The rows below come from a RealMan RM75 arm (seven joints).
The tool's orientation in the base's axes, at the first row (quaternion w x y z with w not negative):
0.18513 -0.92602 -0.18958 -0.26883
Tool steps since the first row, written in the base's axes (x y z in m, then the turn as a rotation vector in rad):
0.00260 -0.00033 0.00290 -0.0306 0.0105 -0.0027
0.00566 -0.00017 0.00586 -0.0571 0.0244 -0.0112
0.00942 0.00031 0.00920 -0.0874 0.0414 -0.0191
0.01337 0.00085 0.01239 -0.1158 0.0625 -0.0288
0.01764 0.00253 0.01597 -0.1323 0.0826 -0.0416
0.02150 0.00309 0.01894 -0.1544 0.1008 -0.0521
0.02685 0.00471 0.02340 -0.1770 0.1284 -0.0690
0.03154 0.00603 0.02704 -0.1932 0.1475 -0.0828
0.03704 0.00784 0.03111 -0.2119 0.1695 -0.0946
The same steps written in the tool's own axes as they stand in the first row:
0.00360 0.00076 -0.00132 -0.0229 -0.0222 -0.0063
0.00772 0.00128 -0.00227 -0.0450 -0.0440 -0.0048
0.01269 0.00176 -0.00307 -0.0689 -0.0704 -0.0039
0.01773 0.00231 -0.00365 -0.0914 -0.0990 0.0009
0.02353 0.00193 -0.00390 -0.1065 -0.1206 0.0129
0.02838 0.00247 -0.00433 -0.1252 -0.1437 0.0198
0.03552 0.00241 -0.00484 -0.1456 -0.1735 0.0357
0.04159 0.00252 -0.00511 -0.1613 -0.1939 0.0481
0.04867 0.00246 -0.00515 -0.1771 -0.2184 0.0592

